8 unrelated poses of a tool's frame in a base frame.
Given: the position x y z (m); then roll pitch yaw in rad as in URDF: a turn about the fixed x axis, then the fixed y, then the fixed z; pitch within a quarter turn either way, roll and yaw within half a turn.
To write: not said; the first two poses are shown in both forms.
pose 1, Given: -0.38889 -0.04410 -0.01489 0.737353 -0.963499 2.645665
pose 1, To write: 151.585 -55.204 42.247 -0.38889 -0.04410 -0.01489
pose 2, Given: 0.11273 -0.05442 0.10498 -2.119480 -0.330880 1.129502
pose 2, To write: 64.716 -18.958 -121.437 0.11273 -0.05442 0.10498
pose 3, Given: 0.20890 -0.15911 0.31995 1.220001 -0.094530 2.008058
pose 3, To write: 115.053 -5.416 69.901 0.20890 -0.15911 0.31995
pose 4, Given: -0.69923 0.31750 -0.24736 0.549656 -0.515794 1.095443
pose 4, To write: 62.764 -29.553 31.493 -0.69923 0.31750 -0.24736
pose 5, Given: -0.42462 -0.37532 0.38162 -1.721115 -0.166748 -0.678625
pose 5, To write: -38.882 -9.554 -98.613 -0.42462 -0.37532 0.38162
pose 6, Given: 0.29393 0.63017 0.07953 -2.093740 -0.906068 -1.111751
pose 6, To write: -63.699 -51.914 -119.962 0.29393 0.63017 0.07953
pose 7, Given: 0.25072 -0.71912 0.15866 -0.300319 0.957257 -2.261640
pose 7, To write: -129.582 54.847 -17.207 0.25072 -0.71912 0.15866
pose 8, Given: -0.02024 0.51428 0.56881 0.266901 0.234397 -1.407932
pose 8, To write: -80.669 13.430 15.292 -0.02024 0.51428 0.56881
